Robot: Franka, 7 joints.
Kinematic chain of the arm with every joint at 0, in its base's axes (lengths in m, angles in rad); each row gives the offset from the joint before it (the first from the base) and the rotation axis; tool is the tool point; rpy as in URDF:
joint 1: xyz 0 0 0.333 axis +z
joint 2: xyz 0 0 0 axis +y
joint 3: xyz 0 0 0.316 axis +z
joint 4: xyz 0.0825 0 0 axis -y
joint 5: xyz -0.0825 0 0.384 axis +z
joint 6: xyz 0 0 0 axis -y
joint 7: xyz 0.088 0 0 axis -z
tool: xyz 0 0 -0.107 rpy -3.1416 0 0
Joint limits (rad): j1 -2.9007..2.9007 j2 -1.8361..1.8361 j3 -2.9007..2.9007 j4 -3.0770..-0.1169 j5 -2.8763..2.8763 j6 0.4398..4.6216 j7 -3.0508..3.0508
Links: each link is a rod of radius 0.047 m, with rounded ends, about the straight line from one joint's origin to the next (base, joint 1, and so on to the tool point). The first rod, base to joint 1, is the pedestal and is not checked.
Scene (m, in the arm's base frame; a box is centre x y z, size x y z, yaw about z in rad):
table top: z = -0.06
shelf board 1: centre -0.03 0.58 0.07 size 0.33 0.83 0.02 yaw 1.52
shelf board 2: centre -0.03 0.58 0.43 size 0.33 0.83 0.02 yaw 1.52
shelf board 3: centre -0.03 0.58 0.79 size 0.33 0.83 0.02 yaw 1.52
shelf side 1: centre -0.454 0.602 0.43 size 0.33 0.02 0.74 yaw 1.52
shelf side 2: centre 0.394 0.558 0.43 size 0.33 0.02 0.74 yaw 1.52
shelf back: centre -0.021 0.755 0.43 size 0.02 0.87 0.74 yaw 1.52
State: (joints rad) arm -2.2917 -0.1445 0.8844 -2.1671 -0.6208 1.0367 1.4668
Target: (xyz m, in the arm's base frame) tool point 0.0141 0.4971 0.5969
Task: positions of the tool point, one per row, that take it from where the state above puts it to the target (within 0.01 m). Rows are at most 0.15 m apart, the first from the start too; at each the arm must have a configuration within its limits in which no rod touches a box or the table.
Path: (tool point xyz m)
1: 0.1280 -0.3528 0.4935
2: 0.2327 -0.2573 0.5369
3: 0.2910 -0.1281 0.5709
4: 0.2924 0.0129 0.5945
5: 0.2367 0.1414 0.6069
6: 0.1341 0.2352 0.6077
7: 0.0030 0.2785 0.5969
8: 0.0119 0.3586 0.5994
9: 0.0163 0.4327 0.5968
10: 0.0141 0.4971 0.5969

